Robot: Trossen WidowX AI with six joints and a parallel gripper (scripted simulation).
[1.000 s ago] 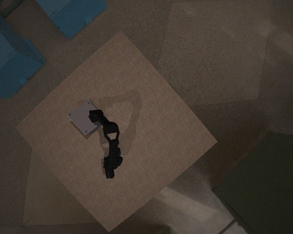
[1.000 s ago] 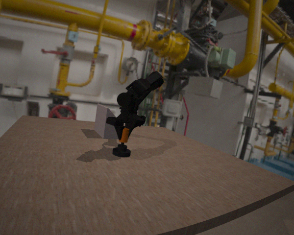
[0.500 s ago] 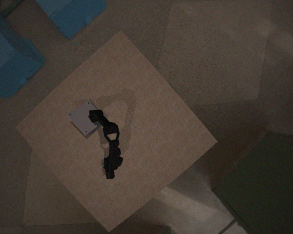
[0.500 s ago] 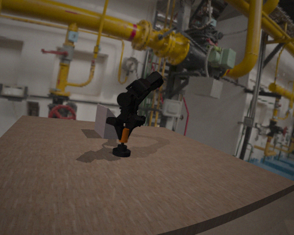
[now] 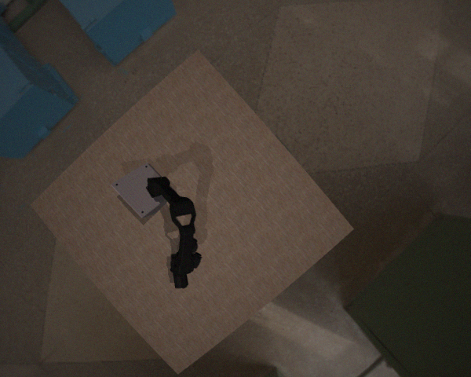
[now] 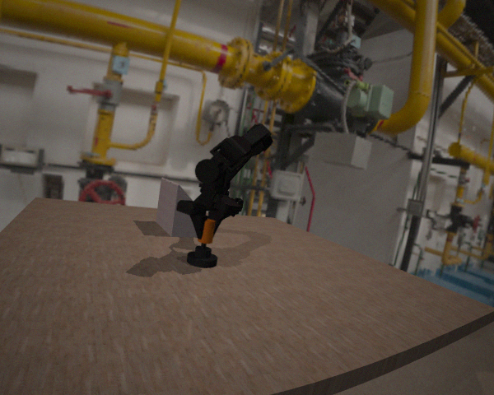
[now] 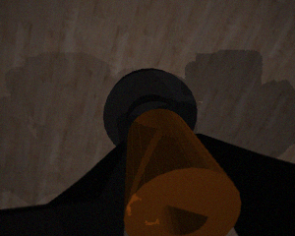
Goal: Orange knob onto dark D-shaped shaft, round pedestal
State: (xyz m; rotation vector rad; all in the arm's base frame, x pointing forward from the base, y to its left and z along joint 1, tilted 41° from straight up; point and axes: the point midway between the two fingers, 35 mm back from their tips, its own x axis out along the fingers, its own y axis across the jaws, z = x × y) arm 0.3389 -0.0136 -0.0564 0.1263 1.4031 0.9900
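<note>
My gripper tip is 2 cm below the orange knob. Also, from my gripper tip: dark round pedestal (4 cm below).
</note>
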